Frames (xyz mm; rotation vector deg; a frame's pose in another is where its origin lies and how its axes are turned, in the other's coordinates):
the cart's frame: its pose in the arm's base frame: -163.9 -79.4 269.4 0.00 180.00 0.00
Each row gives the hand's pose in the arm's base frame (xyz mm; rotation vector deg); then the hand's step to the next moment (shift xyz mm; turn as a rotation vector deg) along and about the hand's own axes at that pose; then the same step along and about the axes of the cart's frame.
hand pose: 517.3 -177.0 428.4 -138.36 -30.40 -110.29
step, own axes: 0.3 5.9 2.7 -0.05 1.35 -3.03
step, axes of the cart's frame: -4.2 -4.9 -0.8 2.52 -1.93 -0.97
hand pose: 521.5 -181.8 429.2 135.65 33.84 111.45
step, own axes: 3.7 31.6 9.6 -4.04 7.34 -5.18
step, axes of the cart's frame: -18.3 -26.1 -9.3 3.52 -9.17 0.80
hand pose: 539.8 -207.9 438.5 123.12 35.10 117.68
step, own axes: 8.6 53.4 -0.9 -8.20 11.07 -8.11
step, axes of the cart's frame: -10.5 -45.9 -26.7 5.61 -14.63 3.15
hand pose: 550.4 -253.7 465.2 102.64 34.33 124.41
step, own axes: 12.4 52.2 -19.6 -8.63 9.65 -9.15
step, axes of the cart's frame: 18.6 -43.2 -32.3 6.62 -13.73 4.36
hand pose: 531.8 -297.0 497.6 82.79 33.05 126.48
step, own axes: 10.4 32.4 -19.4 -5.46 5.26 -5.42
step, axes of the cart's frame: 25.9 -22.6 -18.7 3.74 -7.96 3.09
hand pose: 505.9 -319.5 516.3 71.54 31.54 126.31
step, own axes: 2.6 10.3 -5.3 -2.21 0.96 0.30
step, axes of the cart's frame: 8.3 -6.7 -5.1 -0.95 -2.11 0.72
